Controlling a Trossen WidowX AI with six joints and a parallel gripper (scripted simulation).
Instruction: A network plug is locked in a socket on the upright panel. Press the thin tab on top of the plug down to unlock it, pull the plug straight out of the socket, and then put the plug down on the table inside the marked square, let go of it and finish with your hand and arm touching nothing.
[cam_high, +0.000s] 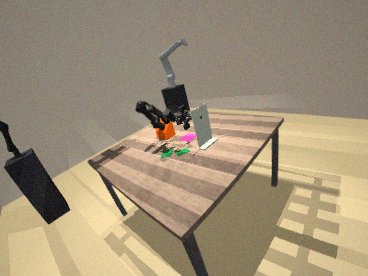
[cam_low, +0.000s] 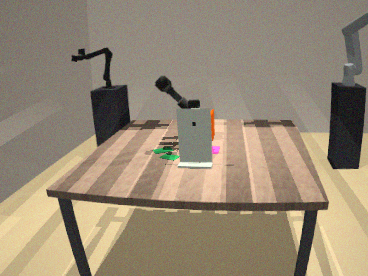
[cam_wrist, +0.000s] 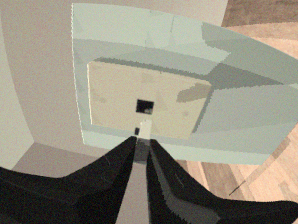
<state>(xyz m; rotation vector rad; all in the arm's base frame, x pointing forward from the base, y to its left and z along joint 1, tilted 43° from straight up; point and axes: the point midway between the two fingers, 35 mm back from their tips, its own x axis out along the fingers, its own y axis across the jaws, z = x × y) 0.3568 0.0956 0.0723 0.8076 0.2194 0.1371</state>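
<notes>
Now: gripper tip 21 cm above the magenta square, 16 cm past it and 4 cm to the right of it. Also, from my gripper tip: pale plug (1 cm ahead); upright panel (8 cm below, 7 cm ahead).
</notes>
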